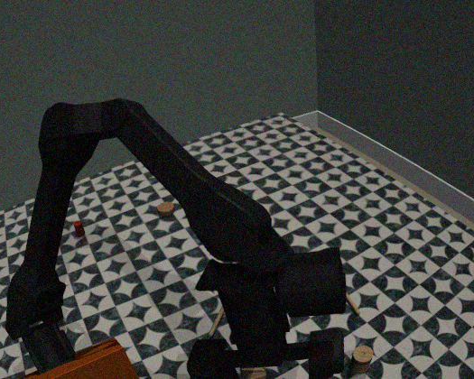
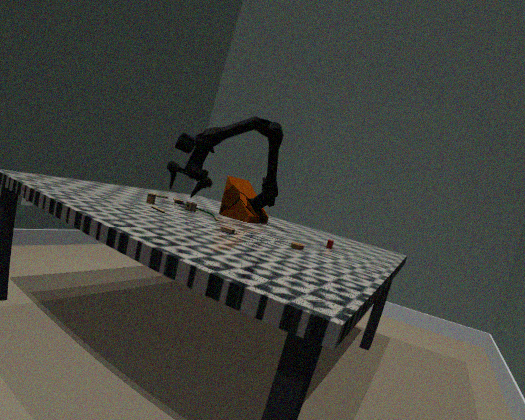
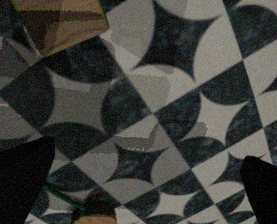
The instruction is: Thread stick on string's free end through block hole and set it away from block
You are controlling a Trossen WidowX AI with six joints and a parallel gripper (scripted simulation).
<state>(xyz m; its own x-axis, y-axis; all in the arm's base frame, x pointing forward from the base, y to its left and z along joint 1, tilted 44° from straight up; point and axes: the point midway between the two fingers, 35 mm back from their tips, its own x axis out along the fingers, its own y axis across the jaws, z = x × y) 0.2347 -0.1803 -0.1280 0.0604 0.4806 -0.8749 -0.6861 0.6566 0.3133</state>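
Now: the tan wooden block 70 mm to the left of my gripper tip, 40 mm below it and 10 mm ahead of it. Also, from my gripper tip: round wooden button: 100 mm behind, 70 mm to the right, 50 mm below; then wooden cylinder: 150 mm ahead, 30 mm to the right, 30 mm below; then thin wooden stick: 200 mm to the left, 50 mm below, 30 mm ahead.
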